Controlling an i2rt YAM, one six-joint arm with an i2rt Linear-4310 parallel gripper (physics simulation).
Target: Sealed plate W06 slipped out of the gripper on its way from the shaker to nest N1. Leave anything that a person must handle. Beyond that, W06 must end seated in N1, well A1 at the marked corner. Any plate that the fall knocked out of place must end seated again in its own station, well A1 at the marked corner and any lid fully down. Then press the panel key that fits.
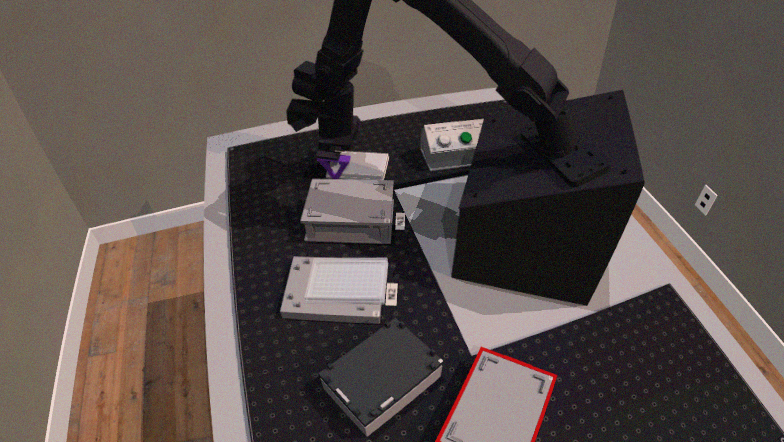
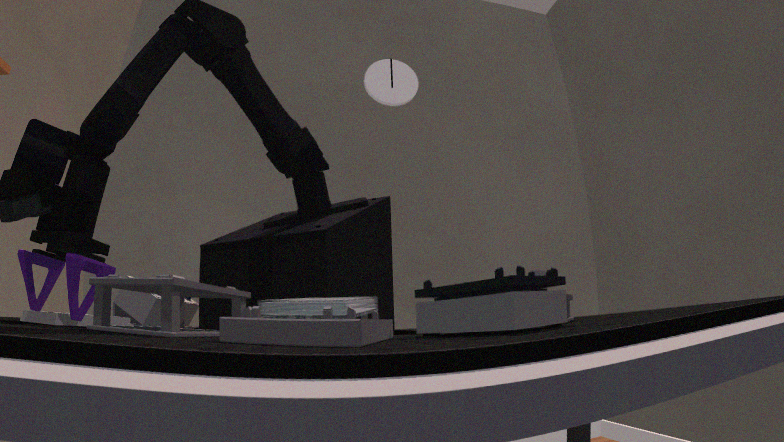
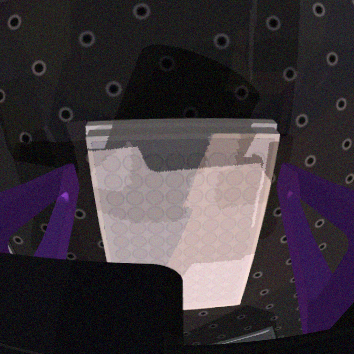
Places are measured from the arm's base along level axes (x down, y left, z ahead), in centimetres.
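Where they show: gripper, fingertip midpoint: (image 1: 339,163) (image 2: 54,315) (image 3: 177,174); arm's base at its link origin: (image 1: 563,150) (image 2: 316,214).
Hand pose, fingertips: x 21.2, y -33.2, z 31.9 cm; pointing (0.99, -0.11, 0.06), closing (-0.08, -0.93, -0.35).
Note:
Things, the pixels of their centre, and the offset from my fingertips. "spot": a spot on its surface instead.
- pale sealed plate at the middle of its body: (image 3: 181,236) (image 2: 79,319) (image 1: 357,165) dx +0.4, dy +1.3, dz -3.9 cm
- raised grey nest N1 at the middle of its body: (image 2: 174,307) (image 1: 349,209) dx -1.9, dy +17.4, dz +0.7 cm
- nest N2 at the middle of its body: (image 2: 317,325) (image 1: 333,286) dx -0.5, dy +34.1, dz +6.6 cm
- clear plate at the middle of its body: (image 2: 323,302) (image 1: 346,278) dx -2.8, dy +34.7, dz +4.2 cm
- panel at the middle of its body: (image 2: 161,304) (image 1: 472,139) dx -3.1, dy +2.7, dz -30.2 cm
- white key at the middle of its body: (image 1: 444,140) dx -5.3, dy +4.6, dz -22.6 cm
- green key at the middle of its body: (image 1: 465,138) dx -5.3, dy +4.8, dz -27.6 cm
- dark-topped white unit at a spot on its surface: (image 2: 488,312) spot: dx -1.2, dy +50.3, dz +8.5 cm
- red-edged grey station at the middle of its body: (image 1: 497,413) dx -1.2, dy +62.7, dz -11.4 cm
A pale sealed plate (image 1: 368,163) (image 2: 34,316) (image 3: 215,225), apparently W06, lies flat on the dark mat behind nest N1; its label is unreadable. My gripper (image 1: 335,174) (image 2: 57,314) (image 3: 177,174) is open, pointing down, with one purple finger on each side of that plate. The raised grey nest N1 (image 1: 346,202) (image 2: 172,284) bears no plate. On nest N2 (image 1: 329,312) (image 2: 296,330), a clear plate (image 1: 348,278) (image 2: 318,306) sits off centre towards the base and back, leaving left and front corner stops exposed. The panel (image 1: 447,159) has a white key (image 1: 443,140) and a green key (image 1: 466,137).
A dark-topped white unit (image 1: 381,365) (image 2: 488,312) stands skewed in front of N2. A red-edged grey station (image 1: 502,398) with corner stops lies at the front right, partly cut off. The black arm base (image 1: 538,241) (image 2: 296,269) stands right of the nests.

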